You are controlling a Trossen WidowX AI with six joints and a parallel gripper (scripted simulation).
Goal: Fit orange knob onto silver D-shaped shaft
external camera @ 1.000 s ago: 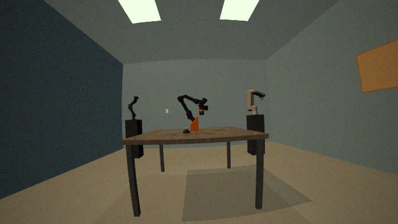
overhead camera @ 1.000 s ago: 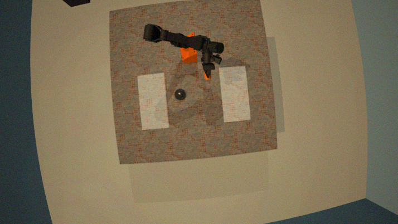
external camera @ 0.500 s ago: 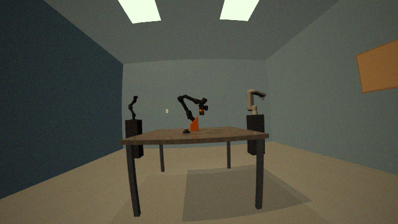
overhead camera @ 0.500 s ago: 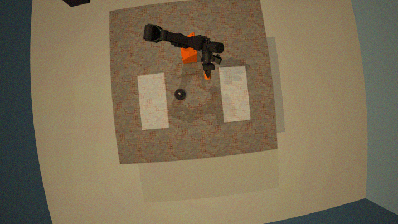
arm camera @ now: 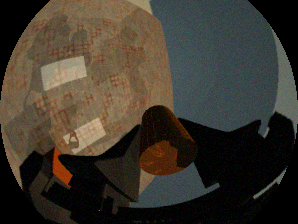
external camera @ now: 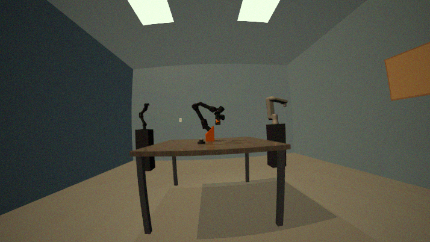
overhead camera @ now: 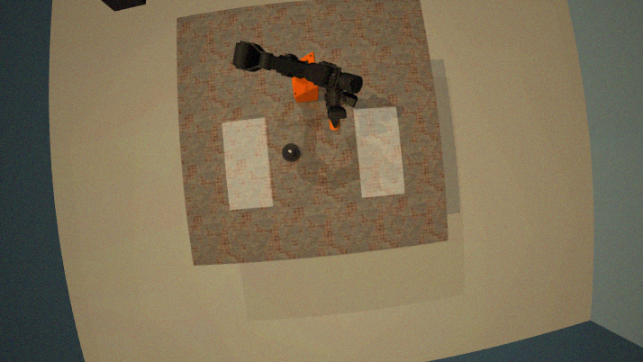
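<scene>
The orange knob is 30 mm behind my gripper tip and 20 mm above it. The rest, counted from my gripper tip: round dark pedestal (200 mm to the right, 200 mm below, 70 mm ahead).
</scene>
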